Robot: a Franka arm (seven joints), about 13 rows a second.
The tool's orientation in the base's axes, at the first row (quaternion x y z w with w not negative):
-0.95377 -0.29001 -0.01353 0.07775
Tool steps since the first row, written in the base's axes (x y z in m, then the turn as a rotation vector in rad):
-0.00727 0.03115 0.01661 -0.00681 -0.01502 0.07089
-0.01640 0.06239 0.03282 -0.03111 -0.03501 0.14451
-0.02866 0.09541 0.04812 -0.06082 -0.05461 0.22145
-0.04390 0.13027 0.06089 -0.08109 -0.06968 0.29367
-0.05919 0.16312 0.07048 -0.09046 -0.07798 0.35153
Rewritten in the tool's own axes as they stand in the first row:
0.01230 -0.03190 -0.01140 -0.00891 -0.00143 -0.07222
0.02307 -0.06486 -0.02235 -0.03491 -0.00888 -0.14758
0.03216 -0.10088 -0.03207 -0.06496 -0.02012 -0.22605
0.03961 -0.13971 -0.03894 -0.08500 -0.02916 -0.29933
0.04568 -0.17648 -0.04299 -0.09326 -0.03569 -0.35758

